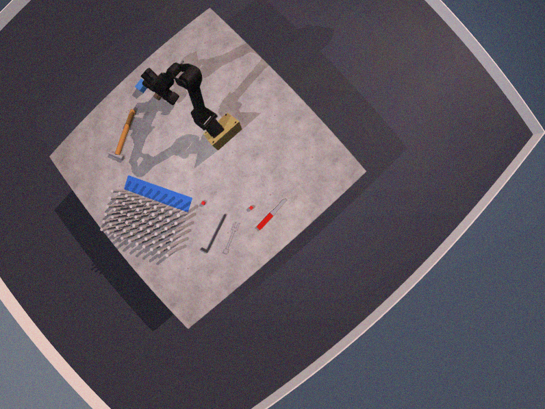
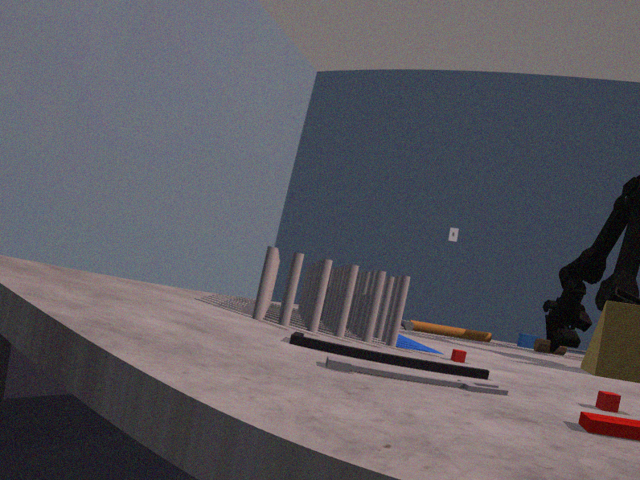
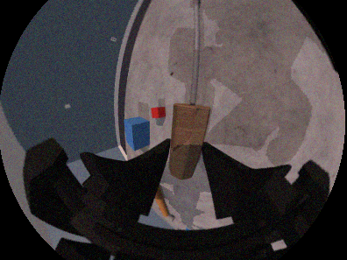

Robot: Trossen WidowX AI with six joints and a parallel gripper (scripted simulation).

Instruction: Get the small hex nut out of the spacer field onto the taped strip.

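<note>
Right now my gripper tip is 10 cm past the hook tool and 4 cm to the left of it. Also, from my gripper tip: grey wrench (86 cm to the left, 17 cm ahead, 1 cm below); blue taped strip (43 cm to the left, 34 cm ahead, 2 cm below); blue cube (10 cm to the right, 6 cm ahead).
</note>
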